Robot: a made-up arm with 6 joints. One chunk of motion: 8 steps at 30 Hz.
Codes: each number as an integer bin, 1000 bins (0 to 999) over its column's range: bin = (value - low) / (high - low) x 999, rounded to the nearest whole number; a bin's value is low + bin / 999 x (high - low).
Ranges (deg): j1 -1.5..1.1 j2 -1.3..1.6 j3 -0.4..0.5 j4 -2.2..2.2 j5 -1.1..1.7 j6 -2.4..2
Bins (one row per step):
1: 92 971 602 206 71 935
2: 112 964 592 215 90 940
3: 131 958 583 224 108 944
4: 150 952 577 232 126 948
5: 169 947 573 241 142 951
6: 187 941 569 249 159 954
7: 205 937 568 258 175 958
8: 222 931 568 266 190 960
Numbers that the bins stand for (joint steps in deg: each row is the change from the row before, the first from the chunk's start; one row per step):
1: -1.261 1.519 0.142 -1.293 -0.901 1.718
2: -1.209 1.498 0.133 -1.253 -0.848 1.740
3: -1.159 1.481 0.125 -1.213 -0.797 1.758
4: -1.110 1.464 0.120 -1.178 -0.747 1.775
5: -1.060 1.449 0.116 -1.139 -0.702 1.789
6: -1.013 1.432 0.113 -1.103 -0.654 1.802
7: -0.966 1.420 0.112 -1.064 -0.610 1.819
8: -0.922 1.403 0.112 -1.028 -0.567 1.828

